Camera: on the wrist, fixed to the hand. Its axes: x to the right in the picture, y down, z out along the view.
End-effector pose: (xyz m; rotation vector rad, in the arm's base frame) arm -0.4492 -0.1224 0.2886 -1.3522 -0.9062 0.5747
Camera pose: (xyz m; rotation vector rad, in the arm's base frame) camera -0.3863 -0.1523 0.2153 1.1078 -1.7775 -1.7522
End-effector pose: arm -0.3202 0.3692 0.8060 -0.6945 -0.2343 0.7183
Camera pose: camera -0.3355 0.3735 0.7062 0.2816 -1.0349 -2.2520
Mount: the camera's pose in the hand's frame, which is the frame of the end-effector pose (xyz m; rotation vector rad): -0.0051 0.0758 -0.0667 0.1006 0.1858 3.1174
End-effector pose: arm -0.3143 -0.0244 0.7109 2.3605 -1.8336 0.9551
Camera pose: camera -0.4121 -0.0200 0.7361 1.5838 1.9859 -0.1811
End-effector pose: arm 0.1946 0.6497 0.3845 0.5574 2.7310 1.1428
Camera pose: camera 0.2038 0.6526 0.4851 -2.1980 0.3992 -0.1230
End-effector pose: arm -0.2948 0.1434 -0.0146 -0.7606 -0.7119 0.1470
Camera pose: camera -0.2466 0.1579 -0.1023 0.9811 -1.2725 -2.6278
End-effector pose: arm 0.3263 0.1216 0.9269 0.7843 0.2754 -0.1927
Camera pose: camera 0.3306 0.2223 0.9341 0.5123 -0.9782 2.7676
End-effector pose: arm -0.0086 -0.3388 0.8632 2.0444 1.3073 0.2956
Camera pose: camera 0.0082 -0.3349 0.9628 -1.4593 2.1530 -1.0601
